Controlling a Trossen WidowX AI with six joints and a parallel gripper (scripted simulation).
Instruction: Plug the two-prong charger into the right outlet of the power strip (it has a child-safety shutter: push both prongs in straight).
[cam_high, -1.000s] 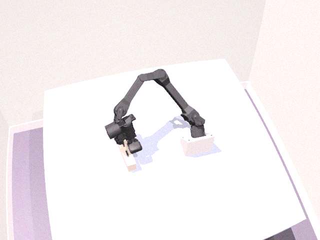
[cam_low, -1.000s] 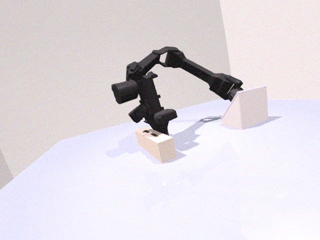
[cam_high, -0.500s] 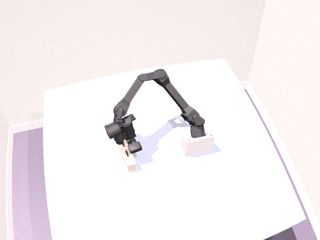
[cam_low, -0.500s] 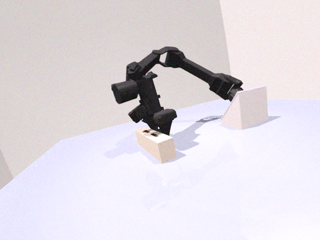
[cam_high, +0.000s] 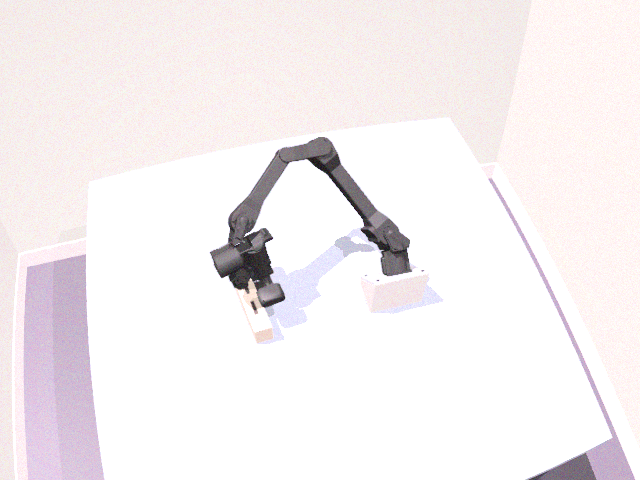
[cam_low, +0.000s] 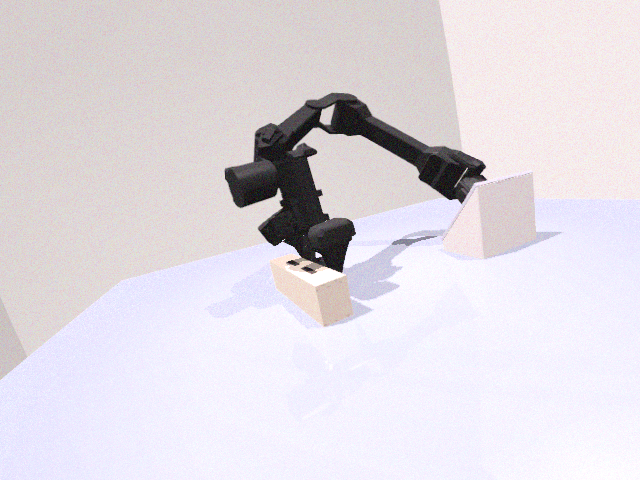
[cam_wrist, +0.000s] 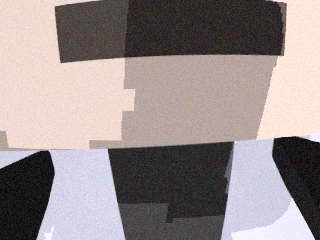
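Now: the black two-prong charger 2 cm ahead of my gripper tip and 1 cm above it.
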